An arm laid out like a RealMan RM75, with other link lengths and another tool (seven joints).
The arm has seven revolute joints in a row. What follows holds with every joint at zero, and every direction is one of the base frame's.
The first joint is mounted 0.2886 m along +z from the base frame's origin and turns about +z.
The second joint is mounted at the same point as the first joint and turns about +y.
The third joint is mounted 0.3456 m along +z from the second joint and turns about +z.
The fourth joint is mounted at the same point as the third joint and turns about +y.
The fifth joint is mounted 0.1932 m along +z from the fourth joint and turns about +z.
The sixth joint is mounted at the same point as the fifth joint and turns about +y.
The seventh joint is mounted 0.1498 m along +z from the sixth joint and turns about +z.
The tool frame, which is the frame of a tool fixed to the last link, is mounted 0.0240 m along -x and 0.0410 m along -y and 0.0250 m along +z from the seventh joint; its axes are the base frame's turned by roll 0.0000, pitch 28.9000 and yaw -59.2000 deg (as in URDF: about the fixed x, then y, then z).
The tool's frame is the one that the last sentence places.
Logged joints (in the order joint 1, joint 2, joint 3, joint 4, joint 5, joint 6, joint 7), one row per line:
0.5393 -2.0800 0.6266 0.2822 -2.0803 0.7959 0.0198
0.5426 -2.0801 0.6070 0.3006 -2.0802 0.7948 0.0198
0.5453 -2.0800 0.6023 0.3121 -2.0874 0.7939 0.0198
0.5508 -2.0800 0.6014 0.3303 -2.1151 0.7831 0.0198
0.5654 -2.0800 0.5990 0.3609 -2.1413 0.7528 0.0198
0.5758 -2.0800 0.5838 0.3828 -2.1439 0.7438 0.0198
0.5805 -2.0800 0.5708 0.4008 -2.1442 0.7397 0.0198
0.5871 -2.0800 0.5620 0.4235 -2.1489 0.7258 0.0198
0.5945 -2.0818 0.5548 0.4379 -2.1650 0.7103 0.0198
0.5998 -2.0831 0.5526 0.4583 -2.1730 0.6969 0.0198
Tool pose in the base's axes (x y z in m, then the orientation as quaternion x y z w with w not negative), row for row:
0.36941 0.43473 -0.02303 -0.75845 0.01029 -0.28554 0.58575
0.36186 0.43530 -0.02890 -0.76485 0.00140 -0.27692 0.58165
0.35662 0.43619 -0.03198 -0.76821 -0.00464 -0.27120 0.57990
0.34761 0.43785 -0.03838 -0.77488 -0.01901 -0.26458 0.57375
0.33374 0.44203 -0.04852 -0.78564 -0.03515 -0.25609 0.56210
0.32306 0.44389 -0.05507 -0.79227 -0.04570 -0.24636 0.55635
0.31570 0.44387 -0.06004 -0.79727 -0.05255 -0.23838 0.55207
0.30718 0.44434 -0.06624 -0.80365 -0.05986 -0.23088 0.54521
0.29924 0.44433 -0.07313 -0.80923 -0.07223 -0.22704 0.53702
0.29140 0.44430 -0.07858 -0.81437 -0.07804 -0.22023 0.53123
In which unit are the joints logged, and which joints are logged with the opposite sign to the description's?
The joints are logged in radians. Opposite sign: joint 2, joint 6.
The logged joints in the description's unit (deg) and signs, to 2 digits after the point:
30.90 119.18 35.90 16.17 -119.19 -45.60 1.13
31.09 119.18 34.78 17.22 -119.19 -45.54 1.13
31.24 119.18 34.51 17.88 -119.60 -45.49 1.13
31.56 119.18 34.46 18.92 -121.19 -44.87 1.13
32.40 119.18 34.32 20.68 -122.69 -43.13 1.13
32.99 119.18 33.45 21.93 -122.84 -42.62 1.13
33.26 119.18 32.70 22.96 -122.85 -42.38 1.13
33.64 119.18 32.20 24.26 -123.12 -41.59 1.13
34.06 119.28 31.79 25.09 -124.05 -40.70 1.13
34.37 119.35 31.66 26.26 -124.50 -39.93 1.13

